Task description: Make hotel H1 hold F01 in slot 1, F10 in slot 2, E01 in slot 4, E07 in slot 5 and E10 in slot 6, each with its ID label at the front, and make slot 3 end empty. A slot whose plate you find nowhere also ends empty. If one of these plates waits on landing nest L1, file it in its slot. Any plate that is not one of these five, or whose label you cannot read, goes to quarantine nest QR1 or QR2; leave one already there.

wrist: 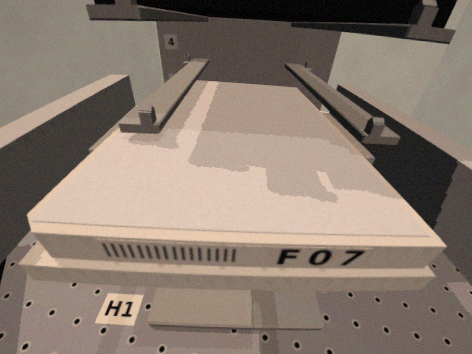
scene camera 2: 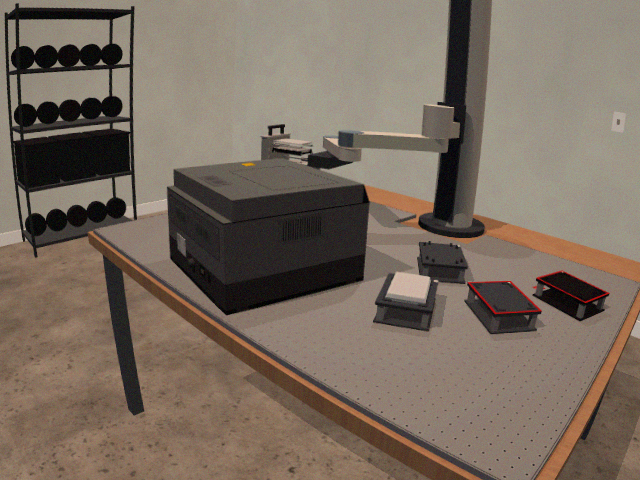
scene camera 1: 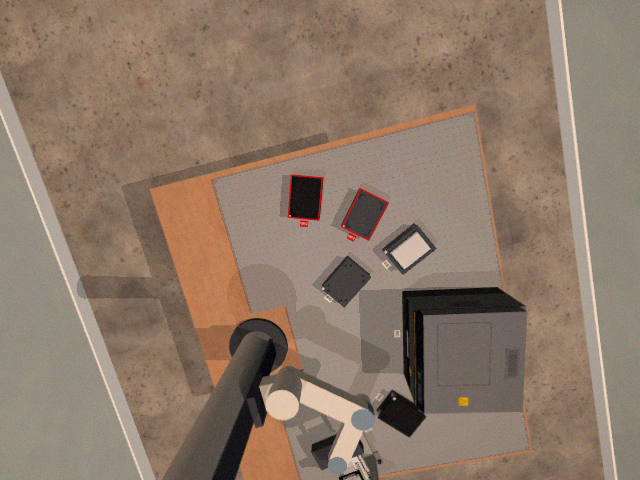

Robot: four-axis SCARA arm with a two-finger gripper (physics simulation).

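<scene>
Plate F07 [wrist: 220, 200], white, lies level in the wrist view with its label facing the camera. My gripper [wrist: 234, 99] is shut on it, with dark fingers along both sides. The plate is under a pair of rails of hotel H1 [wrist: 170, 97]; a "4" tag shows on the back wall above them. Hotel H1 [scene camera 2: 267, 147] holds several white plates, their labels unreadable. Two red-rimmed nests [scene camera 1: 305, 197] [scene camera 1: 364, 214] look like QR1 and QR2; one has a black top, the other a grey one. A white plate [scene camera 1: 409, 250] [scene camera 2: 408, 287] sits on a dark nest.
A dark grey nest [scene camera 1: 346, 281] [scene camera 2: 442, 255] stands near the column [scene camera 2: 467, 155]. A large boxy instrument [scene camera 1: 465, 351] [scene camera 2: 268, 232] stands on the table, with a black-topped item [scene camera 1: 401, 413] beside it. A shelf rack [scene camera 2: 133, 103] stands by the wall.
</scene>
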